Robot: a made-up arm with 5 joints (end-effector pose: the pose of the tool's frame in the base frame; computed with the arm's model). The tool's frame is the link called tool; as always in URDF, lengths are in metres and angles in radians.
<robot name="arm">
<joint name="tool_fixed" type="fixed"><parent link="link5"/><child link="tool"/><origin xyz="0 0 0" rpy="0 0 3.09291"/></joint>
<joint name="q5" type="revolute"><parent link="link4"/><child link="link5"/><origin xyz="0.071 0 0.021" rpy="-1.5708 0 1.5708"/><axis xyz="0 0 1"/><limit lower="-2.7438" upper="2.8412" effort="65" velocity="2.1"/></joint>
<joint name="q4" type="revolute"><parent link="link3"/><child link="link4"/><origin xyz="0.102 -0.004 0" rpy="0 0 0"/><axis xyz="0 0 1"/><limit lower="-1.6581" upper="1.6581" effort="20" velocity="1.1"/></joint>
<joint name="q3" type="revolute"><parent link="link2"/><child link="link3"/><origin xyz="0.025 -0.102 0" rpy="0 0 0"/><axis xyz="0 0 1"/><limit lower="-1.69" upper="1.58" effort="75" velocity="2.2"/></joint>
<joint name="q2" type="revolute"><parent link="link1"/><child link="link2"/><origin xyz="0.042 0.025 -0.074" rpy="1.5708 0 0"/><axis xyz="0 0 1"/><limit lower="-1.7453" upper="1.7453" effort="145" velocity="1.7"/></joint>
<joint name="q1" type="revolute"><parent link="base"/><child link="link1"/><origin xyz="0.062 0 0.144" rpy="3.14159 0 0"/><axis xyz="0 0 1"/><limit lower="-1.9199" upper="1.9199" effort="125" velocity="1.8"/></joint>
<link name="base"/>
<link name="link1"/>
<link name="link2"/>
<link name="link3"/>
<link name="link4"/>
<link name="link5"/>
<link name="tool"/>
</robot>
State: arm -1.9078 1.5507 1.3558 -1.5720 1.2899
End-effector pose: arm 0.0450 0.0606 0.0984 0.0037 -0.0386 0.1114 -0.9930
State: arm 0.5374 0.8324 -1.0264 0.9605 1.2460
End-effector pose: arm 0.3045 -0.1492 0.2425 0.8706 -0.2985 -0.2532 0.2982
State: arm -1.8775 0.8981 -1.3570 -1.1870 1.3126
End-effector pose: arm -0.0011 0.2126 0.3816 0.0000 -0.3018 0.9526 0.0375
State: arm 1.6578 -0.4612 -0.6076 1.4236 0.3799
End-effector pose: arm 0.0466 -0.1303 0.3871 0.6468 -0.4790 -0.3113 -0.5054
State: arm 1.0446 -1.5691 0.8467 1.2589 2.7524
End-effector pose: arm 0.0962 -0.0668 0.2773 0.5869 -0.4718 0.1477 0.6412
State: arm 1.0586 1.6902 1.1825 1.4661 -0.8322
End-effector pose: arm 0.0669 -0.0169 0.2162 0.1050 0.0872 0.9787 -0.1532
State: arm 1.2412 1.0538 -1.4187 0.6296 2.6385
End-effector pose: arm 0.1571 -0.2903 0.2682 0.6204 -0.5719 0.2053 0.4959
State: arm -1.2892 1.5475 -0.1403 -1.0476 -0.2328
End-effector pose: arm 0.1302 0.2213 0.0704 0.7200 0.4025 -0.4025 0.3969
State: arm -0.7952 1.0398 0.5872 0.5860 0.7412
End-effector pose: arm 0.1337 0.0674 0.0892 0.6982 -0.0162 0.3152 0.6425
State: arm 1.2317 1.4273 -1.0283 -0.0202 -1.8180
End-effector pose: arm 0.1607 -0.2918 0.1456 0.0179 0.1752 -0.5333 -0.8274
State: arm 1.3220 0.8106 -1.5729 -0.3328 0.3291
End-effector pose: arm 0.1164 -0.2304 0.4066 0.2044 -0.6980 -0.6762 -0.1172
